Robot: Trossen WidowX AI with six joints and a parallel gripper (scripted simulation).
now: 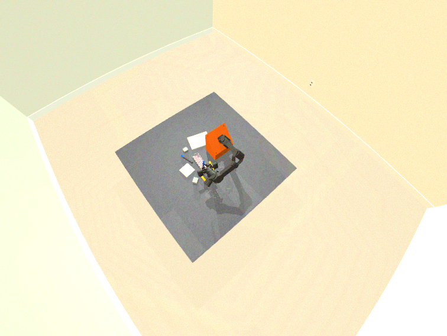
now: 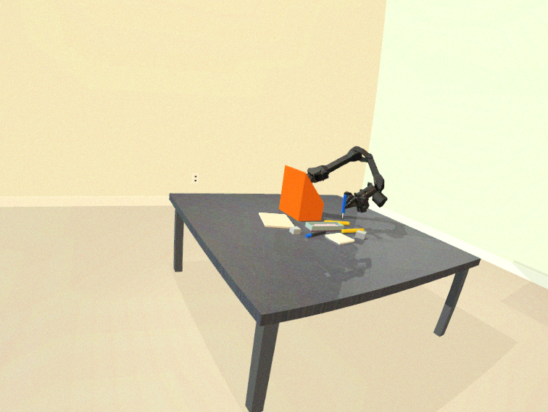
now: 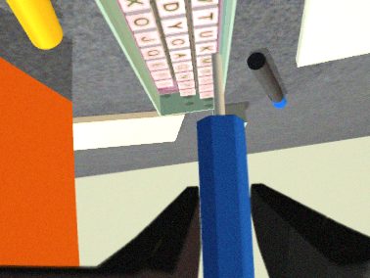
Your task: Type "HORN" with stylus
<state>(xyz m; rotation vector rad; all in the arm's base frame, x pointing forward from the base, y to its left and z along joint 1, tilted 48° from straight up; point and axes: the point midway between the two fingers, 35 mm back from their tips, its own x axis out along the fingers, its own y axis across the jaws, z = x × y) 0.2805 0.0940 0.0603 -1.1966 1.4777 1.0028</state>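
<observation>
Right now the blue-tipped pen is 6 cm ahead of my gripper tip, 22 cm to the right of it and 11 cm below it. Also, from my gripper tip: white pad (12 cm ahead, 10 cm to the right, 11 cm below); then stylus (1 cm below); then grey block (1 cm ahead, 28 cm to the right, 10 cm below).
</observation>
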